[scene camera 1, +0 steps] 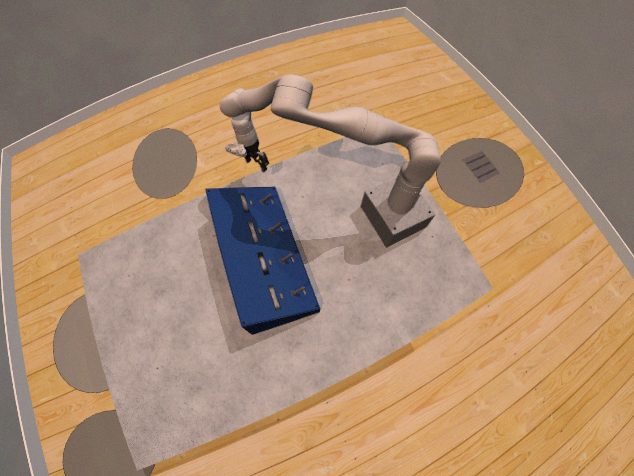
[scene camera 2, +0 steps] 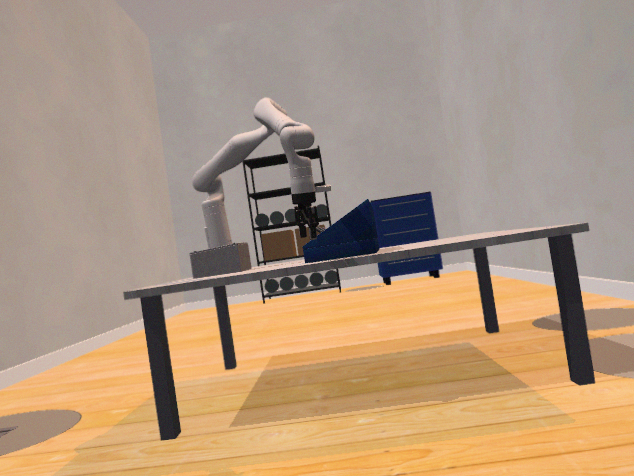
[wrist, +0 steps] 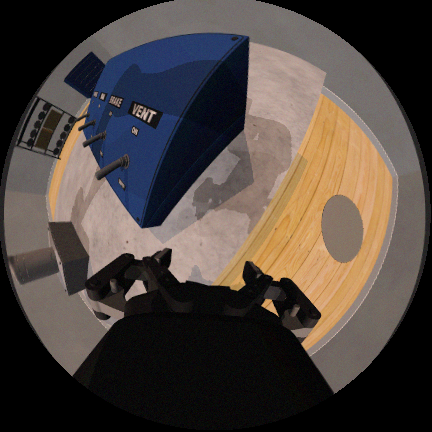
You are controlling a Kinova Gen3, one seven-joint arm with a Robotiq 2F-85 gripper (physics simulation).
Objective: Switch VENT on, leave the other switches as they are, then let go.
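Pixels of known places: gripper, fingertip midpoint: [scene camera 1: 256, 166] [scene camera 2: 308, 238] [wrist: 207, 263]; arm's base at its link origin: [scene camera 1: 399, 203] [scene camera 2: 221, 246] [wrist: 54, 259].
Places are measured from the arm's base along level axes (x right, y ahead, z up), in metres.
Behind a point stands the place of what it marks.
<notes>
The blue sloped switch panel [scene camera 1: 230, 256] @(y 0.619, x -0.056, z 0.061 m) [scene camera 2: 348, 233] @(y 0.577, x 0.218, z -0.033 m) [wrist: 165, 70] @(y 0.593, x 0.149, z 0.041 m) stands on the table. The VENT label [wrist: 144, 114] @(y 0.538, x 0.159, z 0.014 m) is at the panel's near end in the wrist view, with an ON mark [wrist: 135, 131] @(y 0.516, x 0.155, z 0.002 m) below it. The VENT lever [scene camera 1: 266, 199] @(y 0.459, x 0.148, z 0.000 m) [wrist: 112, 167] @(y 0.461, x 0.159, z 0.000 m) leans away from that mark, toward the panel's low edge. The BRAKE lever [scene camera 1: 276, 227] @(y 0.451, x 0.029, z 0.002 m) [wrist: 95, 139] @(y 0.454, x 0.040, z -0.004 m) and the two levers beyond it lean much the same way. My gripper [scene camera 1: 263, 163] @(y 0.463, x 0.327, z -0.032 m) [scene camera 2: 308, 234] @(y 0.463, x 0.327, z -0.032 m) [wrist: 207, 263] @(y 0.463, x 0.327, z -0.032 m) is open and empty, apart from the VENT lever, off the panel's VENT end and above the table.
The grey table [scene camera 1: 358, 307] @(y 0.250, x -0.296, z -0.113 m) [scene camera 2: 435, 245] @(y 0.850, x 0.287, z -0.113 m) carries the panel and the robot's base block [scene camera 1: 376, 220] @(y 0.090, x -0.020, z -0.052 m) [scene camera 2: 220, 261] @(y 0.032, x 0.095, z -0.061 m) [wrist: 70, 255] @(y 0.105, x 0.062, z -0.043 m), which stands on the panel's low-edge side. A black shelf rack [scene camera 2: 266, 161] and a blue cabinet [scene camera 2: 404, 220] [wrist: 84, 75] stand beyond the table.
</notes>
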